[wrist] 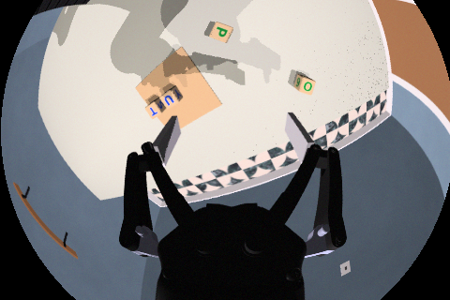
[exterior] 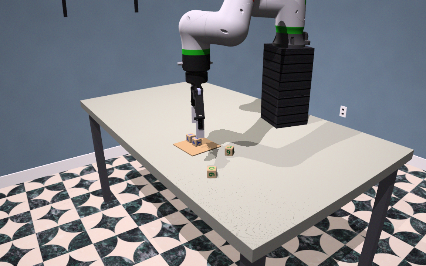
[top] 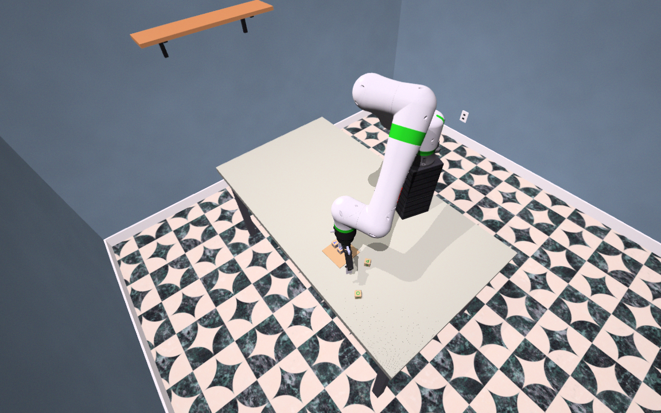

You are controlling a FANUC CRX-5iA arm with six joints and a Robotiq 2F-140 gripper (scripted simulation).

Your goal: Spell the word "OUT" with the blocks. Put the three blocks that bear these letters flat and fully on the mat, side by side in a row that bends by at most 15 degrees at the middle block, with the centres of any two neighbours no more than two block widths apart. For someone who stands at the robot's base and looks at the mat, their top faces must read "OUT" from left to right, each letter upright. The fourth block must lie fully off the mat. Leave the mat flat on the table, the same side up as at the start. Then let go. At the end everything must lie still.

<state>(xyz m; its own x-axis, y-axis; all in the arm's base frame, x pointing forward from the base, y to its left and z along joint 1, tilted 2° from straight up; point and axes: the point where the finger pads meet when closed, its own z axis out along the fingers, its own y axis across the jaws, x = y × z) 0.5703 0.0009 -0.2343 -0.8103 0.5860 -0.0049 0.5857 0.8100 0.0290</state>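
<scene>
The wooden block is 13 cm to the left of my hand, 11 cm below it and 6 cm ahead of it. The rest, counted from my hand: tan mat: 12 cm below, 9 cm to the right, 7 cm behind.
</scene>
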